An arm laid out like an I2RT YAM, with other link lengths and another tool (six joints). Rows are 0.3 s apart.
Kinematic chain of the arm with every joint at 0, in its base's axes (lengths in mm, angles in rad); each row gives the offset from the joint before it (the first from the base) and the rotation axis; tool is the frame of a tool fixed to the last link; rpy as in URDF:
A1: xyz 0 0 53 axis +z
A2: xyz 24 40.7 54.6 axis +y
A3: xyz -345.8 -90.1 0 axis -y
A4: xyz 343 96.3 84 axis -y
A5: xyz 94 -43.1 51.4 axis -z
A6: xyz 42.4 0 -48.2 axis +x
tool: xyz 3 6 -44 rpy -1.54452 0.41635 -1.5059
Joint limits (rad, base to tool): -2.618..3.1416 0..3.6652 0..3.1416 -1.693..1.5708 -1.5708..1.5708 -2.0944..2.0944
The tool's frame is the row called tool.
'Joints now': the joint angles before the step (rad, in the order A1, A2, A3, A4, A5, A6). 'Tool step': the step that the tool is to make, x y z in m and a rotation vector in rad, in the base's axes. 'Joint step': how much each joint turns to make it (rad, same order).
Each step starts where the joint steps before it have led.
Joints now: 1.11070, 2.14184, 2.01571, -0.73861, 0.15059, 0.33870
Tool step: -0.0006, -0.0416, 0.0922, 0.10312, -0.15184, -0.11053
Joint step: -0.02009, -0.15769, 0.00199, 0.00096, 0.12653, 0.00122
